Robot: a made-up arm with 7 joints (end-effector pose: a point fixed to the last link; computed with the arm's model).
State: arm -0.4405 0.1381 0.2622 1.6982 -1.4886 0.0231 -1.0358
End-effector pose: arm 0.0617 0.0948 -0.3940 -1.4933 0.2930 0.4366
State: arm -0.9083 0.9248 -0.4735 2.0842 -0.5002 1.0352 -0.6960
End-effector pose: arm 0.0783 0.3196 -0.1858 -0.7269 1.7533 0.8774
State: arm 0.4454 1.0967 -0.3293 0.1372 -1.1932 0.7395 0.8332
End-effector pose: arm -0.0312 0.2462 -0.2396 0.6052 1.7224 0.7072
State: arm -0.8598 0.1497 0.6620 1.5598 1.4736 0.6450 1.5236
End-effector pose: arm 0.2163 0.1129 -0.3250 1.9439 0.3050 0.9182
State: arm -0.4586 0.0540 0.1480 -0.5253 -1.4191 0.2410 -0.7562
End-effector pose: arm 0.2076 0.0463 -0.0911 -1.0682 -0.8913 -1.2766
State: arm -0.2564 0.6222 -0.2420 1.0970 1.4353 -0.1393 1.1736
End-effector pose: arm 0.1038 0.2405 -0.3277 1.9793 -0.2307 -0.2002
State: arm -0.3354 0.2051 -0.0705 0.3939 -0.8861 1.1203 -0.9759
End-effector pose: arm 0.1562 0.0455 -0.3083 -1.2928 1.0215 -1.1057
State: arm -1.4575 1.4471 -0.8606 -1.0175 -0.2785 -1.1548 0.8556
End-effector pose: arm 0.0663 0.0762 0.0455 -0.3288 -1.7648 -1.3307
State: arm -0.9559 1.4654 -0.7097 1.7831 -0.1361 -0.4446 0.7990
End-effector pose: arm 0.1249 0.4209 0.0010 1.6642 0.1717 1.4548
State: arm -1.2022 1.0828 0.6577 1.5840 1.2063 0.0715 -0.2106
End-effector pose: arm 0.2525 0.3555 -0.0723 0.9021 0.8517 0.5042
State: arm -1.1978 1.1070 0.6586 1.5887 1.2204 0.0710 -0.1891
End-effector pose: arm 0.2461 0.3610 -0.0682 0.9262 0.8572 0.5414
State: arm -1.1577 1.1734 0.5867 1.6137 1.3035 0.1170 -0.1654
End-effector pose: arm 0.2203 0.3784 -0.0638 1.0660 1.0203 0.6020
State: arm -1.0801 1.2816 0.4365 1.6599 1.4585 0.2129 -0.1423
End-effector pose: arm 0.1724 0.4038 -0.0512 1.3266 1.3580 0.6783
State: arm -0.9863 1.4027 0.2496 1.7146 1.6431 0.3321 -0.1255
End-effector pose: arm 0.1179 0.4234 -0.0232 1.6384 1.7814 0.7367
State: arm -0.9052 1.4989 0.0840 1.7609 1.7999 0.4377 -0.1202
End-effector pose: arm 0.0790 0.4300 0.0093 1.9076 2.1544 0.7461
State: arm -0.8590 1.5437 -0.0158 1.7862 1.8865 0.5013 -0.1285
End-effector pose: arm 0.0630 0.4299 0.0279 -1.9556 -2.2529 -0.6873
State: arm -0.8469 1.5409 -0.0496 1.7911 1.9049 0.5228 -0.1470
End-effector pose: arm 0.0627 0.4293 0.0289 -1.9081 -2.2238 -0.6441
